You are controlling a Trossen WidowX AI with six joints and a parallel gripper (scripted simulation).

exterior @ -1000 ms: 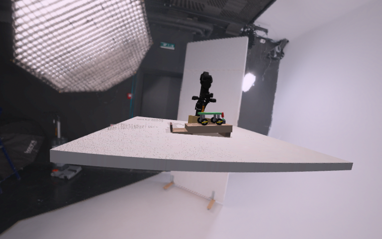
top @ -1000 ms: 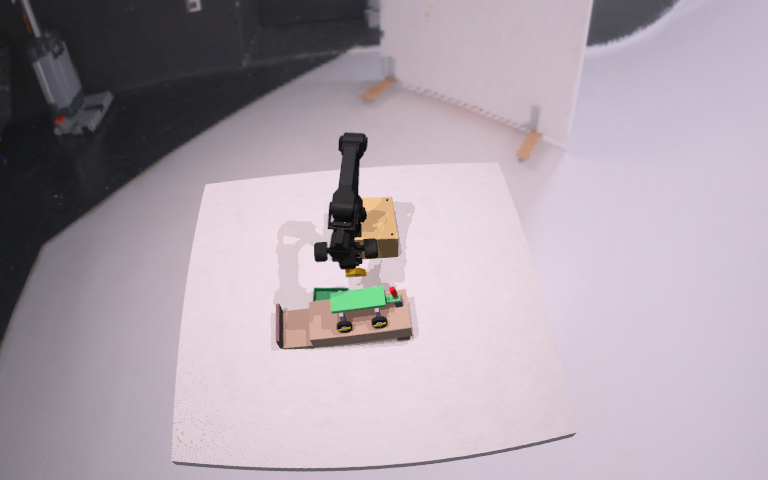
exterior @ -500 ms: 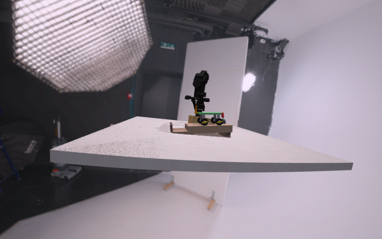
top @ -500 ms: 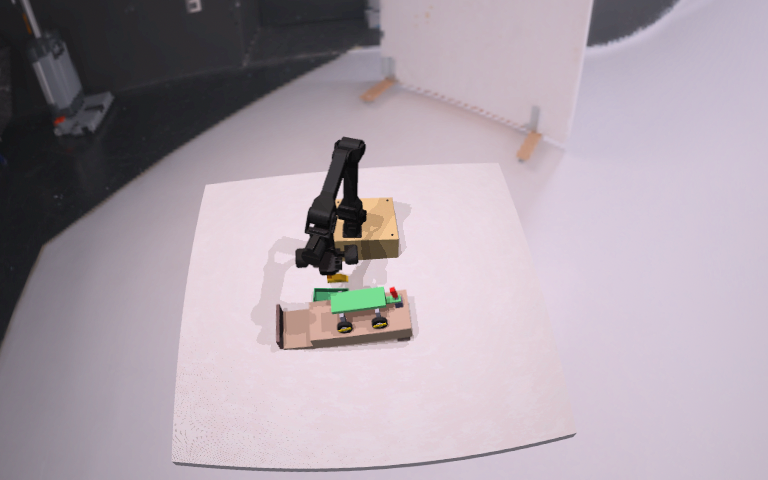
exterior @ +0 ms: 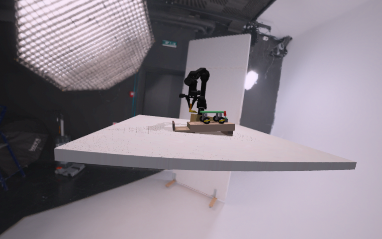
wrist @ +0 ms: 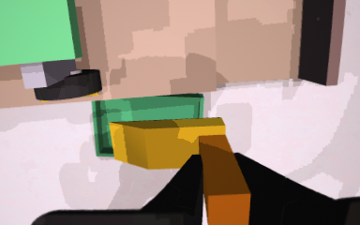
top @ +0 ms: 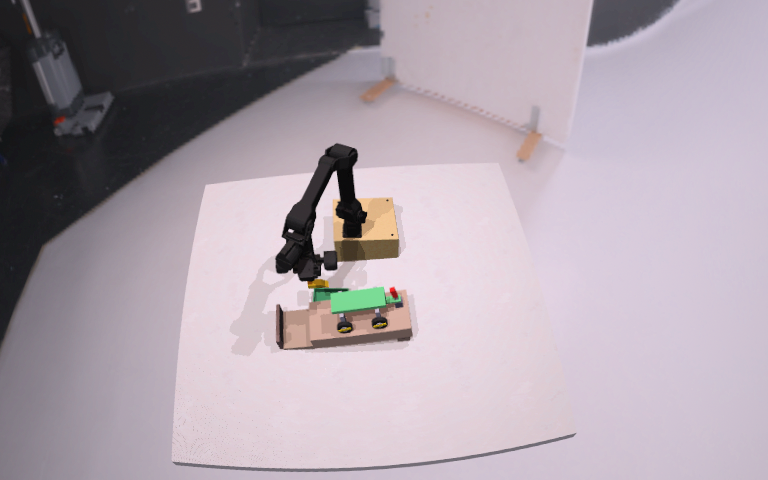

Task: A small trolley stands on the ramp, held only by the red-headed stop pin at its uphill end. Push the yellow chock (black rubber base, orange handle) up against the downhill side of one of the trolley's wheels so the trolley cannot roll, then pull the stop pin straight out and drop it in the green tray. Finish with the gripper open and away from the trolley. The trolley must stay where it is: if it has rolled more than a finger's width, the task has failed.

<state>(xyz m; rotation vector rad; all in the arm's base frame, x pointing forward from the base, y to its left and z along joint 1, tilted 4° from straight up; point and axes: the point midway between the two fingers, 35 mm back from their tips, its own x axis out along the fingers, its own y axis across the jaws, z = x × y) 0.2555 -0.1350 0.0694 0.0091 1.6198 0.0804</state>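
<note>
Right now the red-headed stop pin is 26 cm to the left of my gripper tip, 5 cm ahead of it and 3 cm below it. From my gripper tip the other things lie so: yellow chock: 2 cm to the left, 1 cm below; then trolley: 15 cm to the left, 8 cm ahead, 5 cm below; then green tray: 17 cm below, 5 cm to the left, 4 cm behind.
</note>
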